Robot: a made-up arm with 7 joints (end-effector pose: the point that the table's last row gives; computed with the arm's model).
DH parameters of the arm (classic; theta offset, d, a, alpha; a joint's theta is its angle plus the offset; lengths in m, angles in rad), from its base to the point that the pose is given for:
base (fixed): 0 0 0 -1.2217
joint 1: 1.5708 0 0 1.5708
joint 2: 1.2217 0 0 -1.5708
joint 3: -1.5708 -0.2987 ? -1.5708
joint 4: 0 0 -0.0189 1.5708
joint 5: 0 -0.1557 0 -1.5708
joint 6: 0 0 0 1.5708
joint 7: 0 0 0 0
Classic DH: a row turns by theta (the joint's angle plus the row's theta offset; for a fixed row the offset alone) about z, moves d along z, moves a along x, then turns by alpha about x.
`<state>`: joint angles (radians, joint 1 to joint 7).
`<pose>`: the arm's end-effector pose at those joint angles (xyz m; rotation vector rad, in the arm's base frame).
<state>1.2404 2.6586 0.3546 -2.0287 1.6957 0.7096 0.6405</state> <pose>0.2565 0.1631 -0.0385 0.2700 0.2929 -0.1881</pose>
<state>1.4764 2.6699 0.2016 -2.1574 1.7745 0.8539 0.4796</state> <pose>0.1963 0.1868 -0.0941 0.2365 0.8875 -0.2288</pose>
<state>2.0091 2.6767 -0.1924 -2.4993 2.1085 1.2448 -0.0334</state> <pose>0.0383 0.2029 -0.1089 -0.5358 2.2989 -0.0484</pose>
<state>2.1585 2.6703 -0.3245 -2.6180 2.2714 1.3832 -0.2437</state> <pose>0.0065 0.1964 -0.0879 -1.0421 2.5803 0.2661</pose>
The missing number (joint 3, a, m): 0.0335
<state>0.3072 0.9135 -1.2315 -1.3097 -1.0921 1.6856 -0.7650</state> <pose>-0.0618 0.1795 -0.3516 1.6173 1.1779 -2.0950</pose>
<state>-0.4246 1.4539 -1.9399 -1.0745 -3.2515 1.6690 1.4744</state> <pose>0.0744 0.3681 -0.1917 0.1757 1.6739 2.2899</pose>
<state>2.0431 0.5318 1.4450 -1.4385 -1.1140 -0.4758 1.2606</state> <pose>-0.2768 0.1882 0.1912 1.2931 0.2422 -0.2674</pose>
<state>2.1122 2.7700 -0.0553 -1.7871 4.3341 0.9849 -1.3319</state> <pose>0.0792 0.2752 -0.1856 -0.5297 0.4449 0.9869</pose>
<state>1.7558 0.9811 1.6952 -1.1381 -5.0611 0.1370 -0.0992</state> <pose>-0.2023 0.3170 0.1781 1.6248 -0.9939 0.5369</pose>
